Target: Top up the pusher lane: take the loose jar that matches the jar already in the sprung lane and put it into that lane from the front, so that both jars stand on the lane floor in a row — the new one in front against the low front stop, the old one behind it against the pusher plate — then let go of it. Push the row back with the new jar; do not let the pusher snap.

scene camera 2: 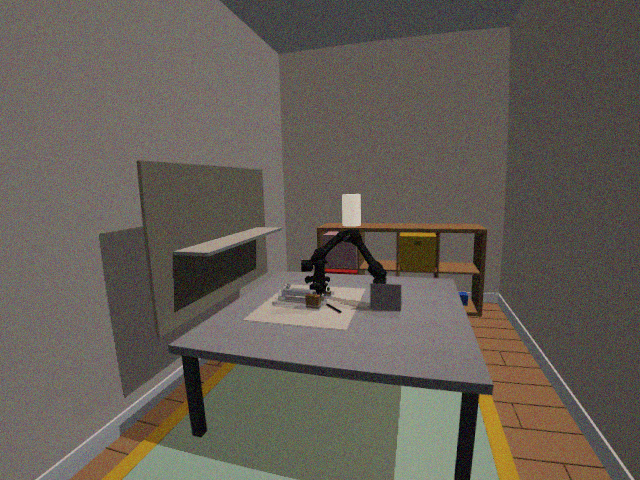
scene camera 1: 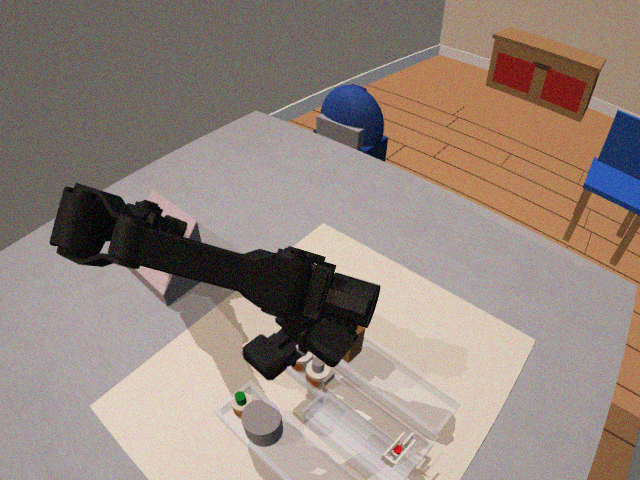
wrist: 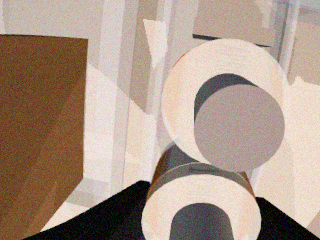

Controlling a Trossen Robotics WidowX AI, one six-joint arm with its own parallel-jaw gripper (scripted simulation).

Labels:
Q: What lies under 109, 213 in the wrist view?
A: My gripper.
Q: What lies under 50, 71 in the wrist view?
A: A brown box.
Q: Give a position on a grey cylinder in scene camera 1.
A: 262, 422

